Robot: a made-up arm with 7 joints. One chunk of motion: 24 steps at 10 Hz.
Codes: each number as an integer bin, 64 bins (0 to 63) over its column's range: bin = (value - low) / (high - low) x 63, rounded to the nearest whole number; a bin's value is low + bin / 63 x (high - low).
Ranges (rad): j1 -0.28..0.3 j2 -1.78..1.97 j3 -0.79..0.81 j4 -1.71..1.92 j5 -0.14..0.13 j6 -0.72..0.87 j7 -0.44..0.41
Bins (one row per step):
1: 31 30 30 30 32 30 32
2: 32 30 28 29 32 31 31
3: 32 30 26 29 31 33 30
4: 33 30 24 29 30 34 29
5: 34 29 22 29 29 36 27
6: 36 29 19 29 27 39 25
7: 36 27 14 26 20 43 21
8: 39 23 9 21 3 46 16
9: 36 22 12 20 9 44 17
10: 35 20 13 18 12 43 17
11: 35 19 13 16 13 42 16
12: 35 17 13 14 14 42 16
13: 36 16 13 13 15 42 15
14: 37 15 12 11 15 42 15
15: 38 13 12 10 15 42 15
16: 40 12 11 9 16 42 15
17: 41 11 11 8 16 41 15
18: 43 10 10 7 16 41 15
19: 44 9 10 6 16 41 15
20: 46 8 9 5 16 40 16
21: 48 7 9 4 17 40 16
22: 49 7 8 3 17 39 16
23: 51 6 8 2 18 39 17
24: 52 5 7 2 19 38 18
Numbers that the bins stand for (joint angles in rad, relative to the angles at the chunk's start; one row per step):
1: 0.0054 0.0057 -0.0281 0.0186 -0.0029 0.0371 -0.0083
2: 0.0146 0.0057 -0.0789 -0.0390 -0.0029 0.0624 -0.0217
3: 0.0146 0.0057 -0.1297 -0.0390 -0.0071 0.1129 -0.0352
4: 0.0238 0.0057 -0.1805 -0.0390 -0.0114 0.1381 -0.0487
5: 0.0330 -0.0538 -0.2313 -0.0390 -0.0157 0.1886 -0.0757
6: 0.0514 -0.0538 -0.3075 -0.0390 -0.0243 0.2643 -0.1027
7: 0.0514 -0.1729 -0.4344 -0.2119 -0.0543 0.3652 -0.1567
8: 0.0790 -0.4110 -0.5614 -0.5000 -0.1271 0.4410 -0.2241
9: 0.0514 -0.4705 -0.4852 -0.5576 -0.1014 0.3905 -0.2106
10: 0.0422 -0.5895 -0.4598 -0.6729 -0.0886 0.3652 -0.2106
11: 0.0422 -0.6490 -0.4598 -0.7881 -0.0843 0.3400 -0.2241
12: 0.0422 -0.7681 -0.4598 -0.9033 -0.0800 0.3400 -0.2241
13: 0.0514 -0.8276 -0.4598 -0.9610 -0.0757 0.3400 -0.2376
14: 0.0606 -0.8871 -0.4852 -1.0762 -0.0757 0.3400 -0.2376
15: 0.0698 -1.0062 -0.4852 -1.1338 -0.0757 0.3400 -0.2376
16: 0.0883 -1.0657 -0.5106 -1.1914 -0.0714 0.3400 -0.2376
17: 0.0975 -1.1252 -0.5106 -1.2490 -0.0714 0.3148 -0.2376
18: 0.1159 -1.1848 -0.5360 -1.3067 -0.0714 0.3148 -0.2376
19: 0.1251 -1.2443 -0.5360 -1.3643 -0.0714 0.3148 -0.2376
20: 0.1435 -1.3038 -0.5614 -1.4219 -0.0714 0.2895 -0.2241
21: 0.1619 -1.3633 -0.5614 -1.4795 -0.0671 0.2895 -0.2241
22: 0.1711 -1.3633 -0.5868 -1.5371 -0.0671 0.2643 -0.2241
23: 0.1895 -1.4229 -0.5868 -1.5948 -0.0629 0.2643 -0.2106
24: 0.1987 -1.4824 -0.6122 -1.5948 -0.0586 0.2390 -0.1971

